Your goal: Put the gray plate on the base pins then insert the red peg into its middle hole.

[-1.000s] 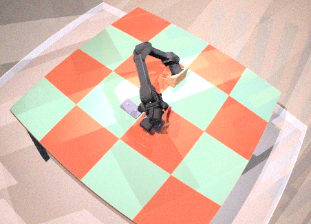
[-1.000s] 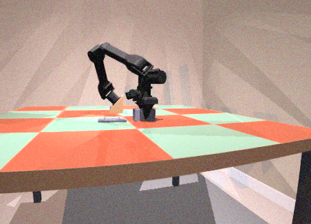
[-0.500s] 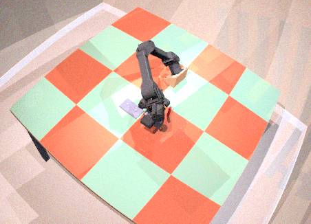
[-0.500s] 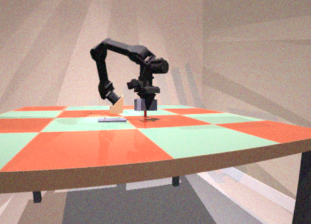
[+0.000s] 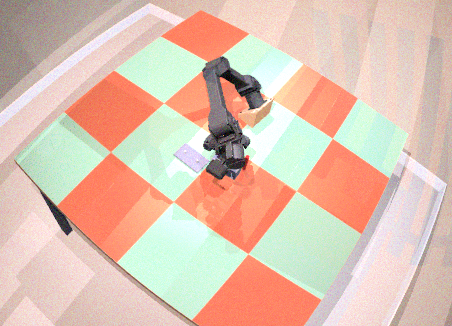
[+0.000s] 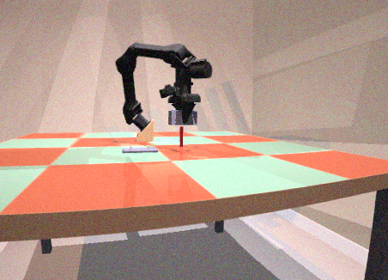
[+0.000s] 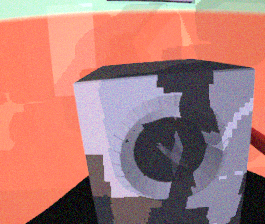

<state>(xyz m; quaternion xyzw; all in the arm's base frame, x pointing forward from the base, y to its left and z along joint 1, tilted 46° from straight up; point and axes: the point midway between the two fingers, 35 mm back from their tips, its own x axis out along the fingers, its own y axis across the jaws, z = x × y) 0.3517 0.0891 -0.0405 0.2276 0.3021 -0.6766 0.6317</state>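
The flat base is 150 mm to the right of my gripper tip, 90 mm below it and 10 mm behind it. Also, from my gripper tip: gray plate 30 mm above; red peg 100 mm behind, 60 mm below, 20 mm to the left.
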